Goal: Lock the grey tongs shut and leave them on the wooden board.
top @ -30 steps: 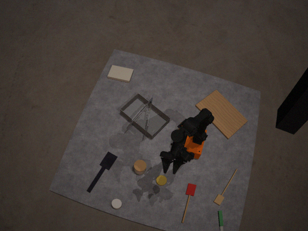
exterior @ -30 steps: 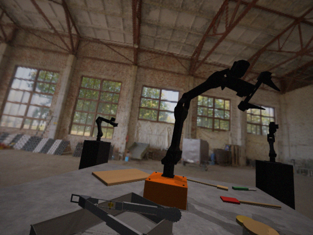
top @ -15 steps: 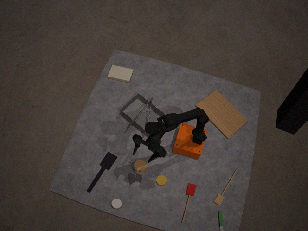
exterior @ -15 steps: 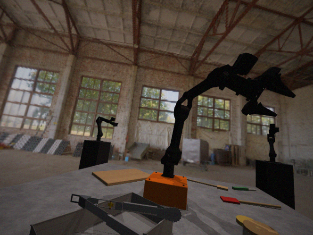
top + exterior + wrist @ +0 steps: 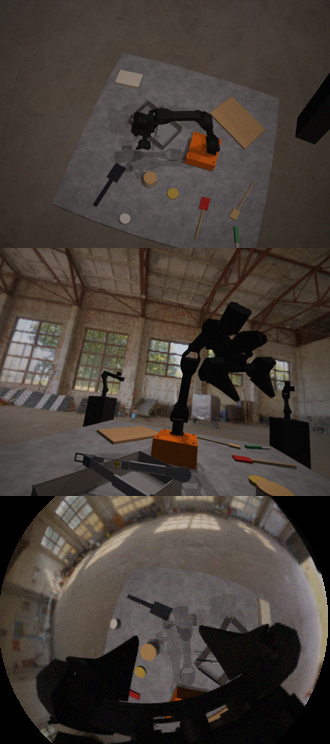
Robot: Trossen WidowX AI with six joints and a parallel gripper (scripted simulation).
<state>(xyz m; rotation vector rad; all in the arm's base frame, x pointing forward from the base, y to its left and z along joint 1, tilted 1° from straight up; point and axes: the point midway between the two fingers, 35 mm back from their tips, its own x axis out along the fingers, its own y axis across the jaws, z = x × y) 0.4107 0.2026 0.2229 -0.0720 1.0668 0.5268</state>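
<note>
Now: the roasting tin 290 mm to the right of my gripper tip, 260 mm below it and 20 mm behind it. Round my gripper tip: red spatula (490 mm behind, 280 mm below, 180 mm to the left); then cream block (580 mm to the right, 300 mm ahead, 270 mm below); then black spatula (280 mm below, 190 mm to the left, 110 mm ahead).
</note>
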